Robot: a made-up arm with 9 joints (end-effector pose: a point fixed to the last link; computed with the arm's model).
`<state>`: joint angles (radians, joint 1 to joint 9).
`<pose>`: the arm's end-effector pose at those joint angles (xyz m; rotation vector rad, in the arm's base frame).
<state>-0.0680 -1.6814 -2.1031 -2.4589 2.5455 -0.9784 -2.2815 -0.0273 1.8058</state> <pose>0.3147 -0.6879 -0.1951 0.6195 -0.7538 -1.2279</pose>
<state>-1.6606 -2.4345 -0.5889 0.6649 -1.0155 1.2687 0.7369 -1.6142 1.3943</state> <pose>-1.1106 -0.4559 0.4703 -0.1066 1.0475 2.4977</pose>
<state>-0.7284 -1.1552 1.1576 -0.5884 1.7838 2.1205 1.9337 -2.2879 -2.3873</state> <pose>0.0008 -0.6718 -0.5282 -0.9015 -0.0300 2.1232</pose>
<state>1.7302 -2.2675 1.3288 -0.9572 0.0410 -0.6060 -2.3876 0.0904 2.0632</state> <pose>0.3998 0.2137 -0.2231 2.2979 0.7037 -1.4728</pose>
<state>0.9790 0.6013 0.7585 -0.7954 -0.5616 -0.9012 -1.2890 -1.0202 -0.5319</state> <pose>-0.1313 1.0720 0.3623 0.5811 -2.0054 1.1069</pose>
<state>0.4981 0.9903 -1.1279 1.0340 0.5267 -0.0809 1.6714 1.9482 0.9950</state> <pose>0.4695 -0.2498 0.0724 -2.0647 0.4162 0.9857</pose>
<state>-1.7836 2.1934 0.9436 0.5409 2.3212 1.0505 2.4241 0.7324 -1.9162</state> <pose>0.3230 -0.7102 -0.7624 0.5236 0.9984 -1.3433</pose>
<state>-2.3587 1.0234 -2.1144 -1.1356 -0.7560 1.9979 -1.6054 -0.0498 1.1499</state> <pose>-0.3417 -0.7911 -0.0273 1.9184 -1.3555 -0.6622</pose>
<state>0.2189 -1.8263 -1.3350 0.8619 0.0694 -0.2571 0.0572 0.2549 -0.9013</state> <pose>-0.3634 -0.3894 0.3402 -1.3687 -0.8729 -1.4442</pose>
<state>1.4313 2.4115 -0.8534 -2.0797 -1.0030 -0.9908 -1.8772 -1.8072 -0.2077</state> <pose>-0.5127 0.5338 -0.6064 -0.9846 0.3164 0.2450</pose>
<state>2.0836 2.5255 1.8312 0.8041 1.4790 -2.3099 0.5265 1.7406 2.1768</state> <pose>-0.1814 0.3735 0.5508 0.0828 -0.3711 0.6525</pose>
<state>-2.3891 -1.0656 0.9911 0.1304 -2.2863 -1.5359 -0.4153 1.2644 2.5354</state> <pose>-0.2224 -0.3310 0.9836 1.9348 -0.5681 0.1267</pose>
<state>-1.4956 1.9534 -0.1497 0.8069 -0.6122 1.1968 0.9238 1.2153 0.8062</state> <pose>0.2347 -0.5372 -1.2938 -1.2165 0.5219 -1.6090</pose>
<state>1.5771 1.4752 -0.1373 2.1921 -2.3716 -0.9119 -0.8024 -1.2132 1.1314</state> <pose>0.5718 0.5387 -0.4221 -0.8565 -1.5758 2.0442</pose>
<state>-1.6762 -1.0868 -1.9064 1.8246 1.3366 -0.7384 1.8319 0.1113 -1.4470</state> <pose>-0.6850 0.0675 0.9821 0.1399 2.6240 1.0637</pose>
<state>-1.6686 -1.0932 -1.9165 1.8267 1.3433 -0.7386 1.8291 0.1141 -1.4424</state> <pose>-0.6913 0.0623 0.9789 0.1337 2.6167 1.0682</pose>
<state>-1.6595 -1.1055 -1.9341 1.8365 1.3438 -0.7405 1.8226 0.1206 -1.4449</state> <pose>-0.7012 0.0530 0.9725 0.1239 2.6128 1.0669</pose>
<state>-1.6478 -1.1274 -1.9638 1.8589 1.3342 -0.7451 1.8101 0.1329 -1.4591</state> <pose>-0.7165 0.0374 0.9609 0.1086 2.6142 1.0563</pose>
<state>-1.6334 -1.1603 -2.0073 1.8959 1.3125 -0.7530 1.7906 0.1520 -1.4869</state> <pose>-0.7369 0.0156 0.9428 0.0880 2.6208 1.0326</pose>
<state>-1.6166 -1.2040 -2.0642 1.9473 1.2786 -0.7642 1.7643 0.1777 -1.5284</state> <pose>-0.7605 -0.0110 0.9184 0.0638 2.6305 0.9933</pose>
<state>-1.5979 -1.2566 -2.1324 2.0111 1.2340 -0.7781 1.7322 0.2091 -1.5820</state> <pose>-0.7843 -0.0398 0.8888 0.0395 2.6399 0.9385</pose>
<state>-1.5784 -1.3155 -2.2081 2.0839 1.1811 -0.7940 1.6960 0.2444 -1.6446</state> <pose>-0.8058 -0.0675 0.8564 0.0180 2.6448 0.8707</pose>
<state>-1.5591 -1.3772 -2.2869 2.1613 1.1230 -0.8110 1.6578 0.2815 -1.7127</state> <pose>-0.8230 -0.0916 0.8241 0.0022 2.6425 0.7954</pose>
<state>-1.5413 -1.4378 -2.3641 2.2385 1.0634 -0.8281 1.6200 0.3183 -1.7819</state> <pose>-0.8352 -0.1100 0.7948 -0.0071 2.6324 0.7196</pose>
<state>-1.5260 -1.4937 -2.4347 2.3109 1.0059 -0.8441 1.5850 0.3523 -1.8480</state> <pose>-0.8426 -0.1226 0.7707 -0.0109 2.6169 0.6506</pose>
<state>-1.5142 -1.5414 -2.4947 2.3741 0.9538 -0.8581 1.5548 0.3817 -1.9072</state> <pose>-0.8462 -0.1299 0.7529 -0.0109 2.5995 0.5929</pose>
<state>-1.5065 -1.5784 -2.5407 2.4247 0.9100 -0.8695 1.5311 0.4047 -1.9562</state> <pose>-0.8469 -0.1335 0.7414 -0.0095 2.5838 0.5491</pose>
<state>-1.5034 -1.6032 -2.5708 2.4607 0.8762 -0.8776 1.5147 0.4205 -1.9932</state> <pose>-0.8456 -0.1351 0.7356 -0.0082 2.5731 0.5192</pose>
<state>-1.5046 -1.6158 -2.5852 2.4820 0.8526 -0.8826 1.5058 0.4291 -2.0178</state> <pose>-0.8431 -0.1361 0.7344 -0.0087 2.5683 0.5017</pose>
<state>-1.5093 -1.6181 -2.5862 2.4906 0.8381 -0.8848 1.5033 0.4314 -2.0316</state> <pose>-0.8398 -0.1372 0.7365 -0.0108 2.5692 0.4942</pose>
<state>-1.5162 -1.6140 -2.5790 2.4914 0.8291 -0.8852 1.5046 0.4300 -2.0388</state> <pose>-0.8361 -0.1384 0.7405 -0.0136 2.5738 0.4922</pose>
